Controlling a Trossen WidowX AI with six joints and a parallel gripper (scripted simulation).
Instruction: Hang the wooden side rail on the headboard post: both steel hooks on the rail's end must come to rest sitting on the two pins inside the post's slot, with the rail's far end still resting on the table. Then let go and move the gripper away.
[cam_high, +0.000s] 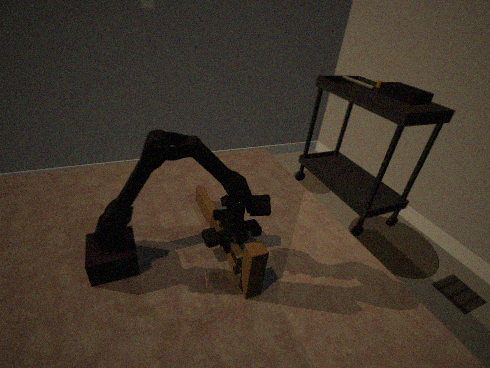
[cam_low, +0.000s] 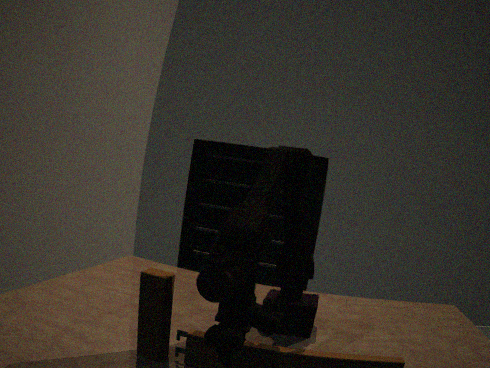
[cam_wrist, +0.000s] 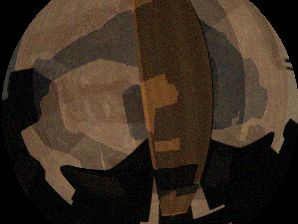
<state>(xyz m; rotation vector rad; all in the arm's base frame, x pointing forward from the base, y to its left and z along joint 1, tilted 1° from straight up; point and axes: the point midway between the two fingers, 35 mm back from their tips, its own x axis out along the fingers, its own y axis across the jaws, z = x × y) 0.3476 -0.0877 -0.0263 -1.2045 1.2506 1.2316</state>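
Right now my gripper tip is 14 cm to the left of the headboard post, 6 cm below it and 1 cm short of it.
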